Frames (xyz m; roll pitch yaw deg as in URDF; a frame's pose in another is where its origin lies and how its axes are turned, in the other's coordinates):
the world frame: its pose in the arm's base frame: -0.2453 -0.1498 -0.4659 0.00 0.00 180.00
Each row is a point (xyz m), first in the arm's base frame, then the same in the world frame.
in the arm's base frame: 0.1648 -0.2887 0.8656
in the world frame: -0.4101 0.1389 1.3315
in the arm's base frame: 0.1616 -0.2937 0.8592
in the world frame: -0.4069 0.1439 1.3251
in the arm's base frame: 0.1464 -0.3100 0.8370
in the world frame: -0.3917 0.1602 1.3029
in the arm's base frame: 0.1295 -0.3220 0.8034
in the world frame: -0.3748 0.1722 1.2693
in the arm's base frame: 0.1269 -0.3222 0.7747
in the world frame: -0.3722 0.1724 1.2406
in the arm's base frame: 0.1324 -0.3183 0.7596
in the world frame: -0.3777 0.1685 1.2255
